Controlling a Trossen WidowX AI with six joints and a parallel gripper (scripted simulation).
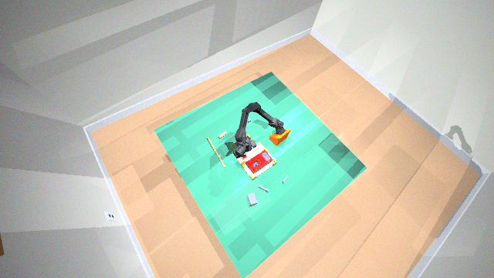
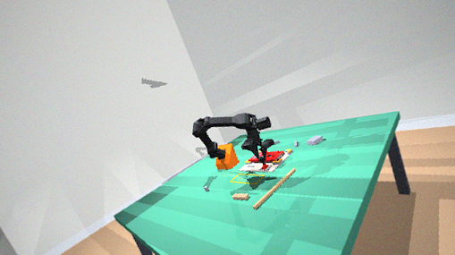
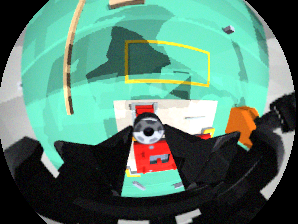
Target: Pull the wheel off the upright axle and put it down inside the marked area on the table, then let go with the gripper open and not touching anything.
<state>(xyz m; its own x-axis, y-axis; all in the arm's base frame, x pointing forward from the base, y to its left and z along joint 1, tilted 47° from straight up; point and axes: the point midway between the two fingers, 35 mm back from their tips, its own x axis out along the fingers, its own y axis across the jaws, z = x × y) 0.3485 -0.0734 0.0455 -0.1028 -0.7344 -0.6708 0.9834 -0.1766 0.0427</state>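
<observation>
Right now my gripper tip is 3 cm above the upright axle. The rest, counted from my gripper tip: grey wheel right at my gripper tip; then wooden block 26 cm to the right, 5 cm below; then long wooden stick 18 cm to the right, 14 cm ahead, 6 cm below.
</observation>
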